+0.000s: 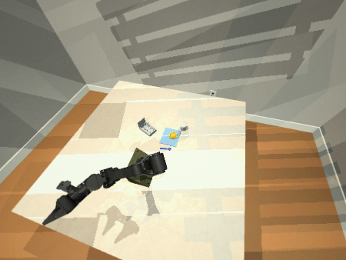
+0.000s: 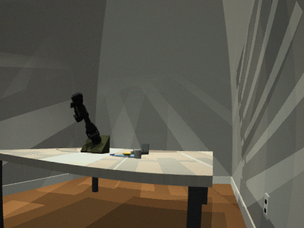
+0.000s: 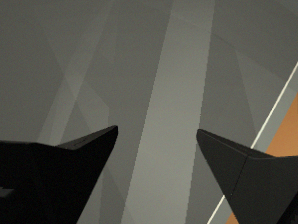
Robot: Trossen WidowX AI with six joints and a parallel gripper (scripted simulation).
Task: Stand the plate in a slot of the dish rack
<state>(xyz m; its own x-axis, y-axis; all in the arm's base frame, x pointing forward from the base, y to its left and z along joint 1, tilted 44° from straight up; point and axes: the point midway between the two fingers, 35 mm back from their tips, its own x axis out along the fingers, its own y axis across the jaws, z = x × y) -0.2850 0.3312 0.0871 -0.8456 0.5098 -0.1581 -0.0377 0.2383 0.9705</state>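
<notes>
Right now my gripper tip is 64 cm short of the yellow plate, 36 cm to the left of it and 33 cm above it. The rest, counted from my gripper tip: white-grey cup 72 cm ahead, 43 cm to the right, 32 cm below; dish rack 68 cm ahead, 32 cm below, 15 cm to the right; blue mat 63 cm ahead, 34 cm to the right, 34 cm below.
</notes>
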